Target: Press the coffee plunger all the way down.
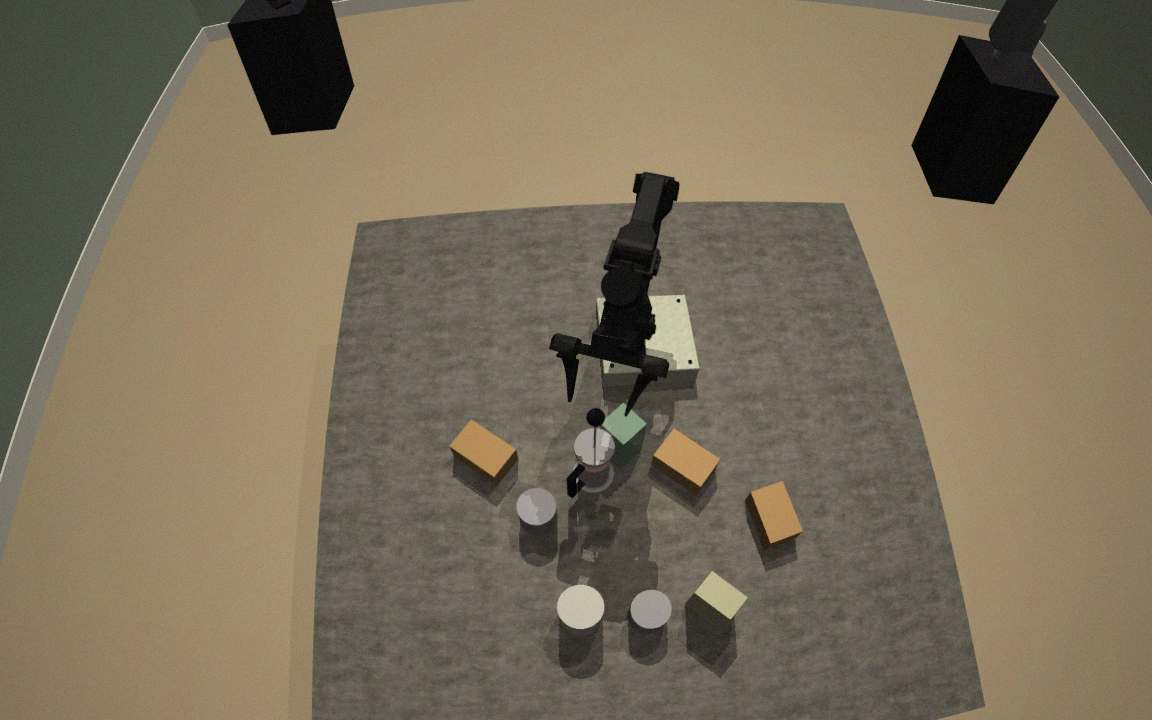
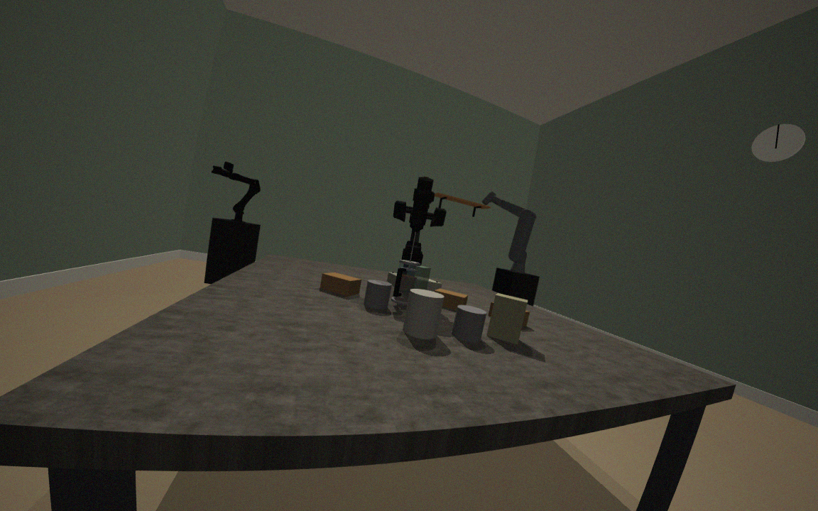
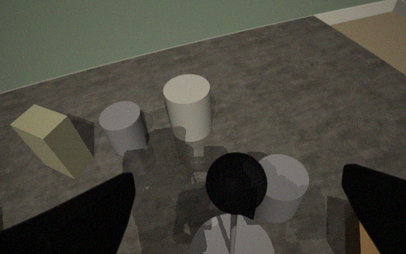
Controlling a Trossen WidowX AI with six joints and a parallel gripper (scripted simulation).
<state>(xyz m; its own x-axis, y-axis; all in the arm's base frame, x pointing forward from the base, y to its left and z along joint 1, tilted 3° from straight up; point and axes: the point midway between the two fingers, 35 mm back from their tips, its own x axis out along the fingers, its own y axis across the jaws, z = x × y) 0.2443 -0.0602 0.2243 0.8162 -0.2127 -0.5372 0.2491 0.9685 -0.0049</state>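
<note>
Now: gripper tip 140 mm above the coffee press, 20 mm short of it and 10 mm to the left of it. From my gripper tip the other things lie so: yellowish block: 270 mm ahead, 220 mm to the left, 220 mm below; then pale green block: 210 mm below, 50 mm to the left, 50 mm behind.
</note>
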